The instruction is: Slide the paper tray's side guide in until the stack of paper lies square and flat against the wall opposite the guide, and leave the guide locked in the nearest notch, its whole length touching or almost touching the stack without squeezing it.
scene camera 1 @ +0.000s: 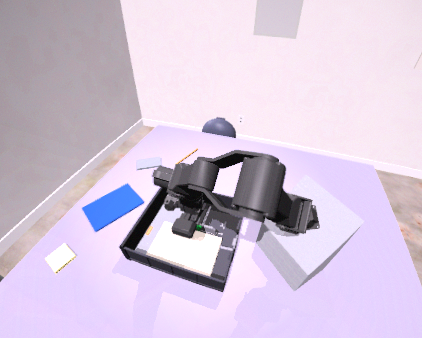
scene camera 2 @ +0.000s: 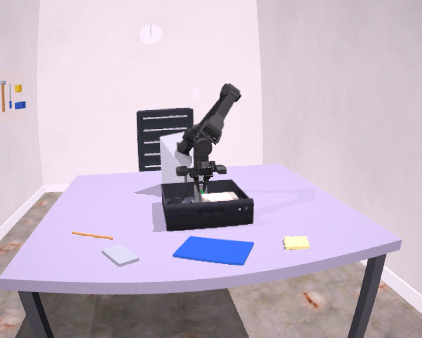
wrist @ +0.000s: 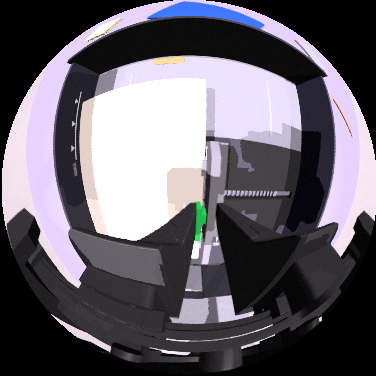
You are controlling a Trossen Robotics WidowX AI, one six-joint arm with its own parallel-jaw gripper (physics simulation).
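Seen in the pictures: gripper, fingertip midpoint: (scene camera 1: pixel 193 223) (scene camera 2: pixel 201 192) (wrist: pixel 205 208); arm's base at its link origin: (scene camera 1: pixel 305 218) (scene camera 2: pixel 182 149).
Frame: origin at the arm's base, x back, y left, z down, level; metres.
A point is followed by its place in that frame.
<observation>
The black paper tray (scene camera 1: pixel 172 268) @(x -0.328, y 0.187, z 0.137 m) (scene camera 2: pixel 185 220) @(x -0.505, y -0.049, z 0.159 m) (wrist: pixel 195 37) @(x -0.487, y 0.045, z 0.139 m) holds the white paper stack (scene camera 1: pixel 185 250) @(x -0.320, y 0.114, z 0.155 m) (scene camera 2: pixel 222 197) @(x -0.287, y 0.124, z 0.156 m) (wrist: pixel 150 135) @(x -0.372, y 0.084, z 0.155 m). In the wrist view the stack lies close along the tray's left wall, its right edge nearly in line with the face of the grey side guide (wrist: pixel 216 160) @(x -0.354, y 0.030, z 0.117 m); any thin gap there is hard to tell. A green lever (scene camera 1: pixel 199 227) @(x -0.298, y 0.042, z 0.117 m) (scene camera 2: pixel 202 192) @(x -0.321, y 0.039, z 0.118 m) (wrist: pixel 200 220) @(x -0.312, y 0.038, z 0.114 m) sits at the guide's near part. My gripper (scene camera 2: pixel 202 189) @(x -0.320, y 0.035, z 0.118 m) (wrist: pixel 205 208) @(x -0.320, y 0.035, z 0.118 m) is down in the tray, narrowly open, its fingertips on either side of the lever and guide, gripping nothing. The left finger partly hides the lever.
A toothed strip (wrist: pixel 257 193) @(x -0.306, y -0.045, z 0.187 m) runs right of the guide. A large grey box (scene camera 1: pixel 320 235) @(x 0.039, y 0.043, z 0.004 m) (scene camera 2: pixel 170 160) @(x -0.060, y -0.064, z 0.038 m) stands beside the tray. A blue book (scene camera 1: pixel 112 206) @(x -0.683, y 0.023, z 0.189 m) (scene camera 2: pixel 214 250) @(x -0.699, y 0.013, z 0.189 m), yellow notepad (scene camera 1: pixel 61 258) @(x -0.709, y 0.273, z 0.187 m) (scene camera 2: pixel 297 243) @(x -0.733, y 0.269, z 0.186 m), grey pad (scene camera 1: pixel 149 163) @(x -0.680, y -0.268, z 0.187 m) (scene camera 2: pixel 120 255) @(x -0.703, y -0.270, z 0.186 m) and orange pencil (scene camera 1: pixel 188 156) @(x -0.521, y -0.392, z 0.194 m) (scene camera 2: pixel 92 235) @(x -0.530, y -0.385, z 0.192 m) lie outside.
</observation>
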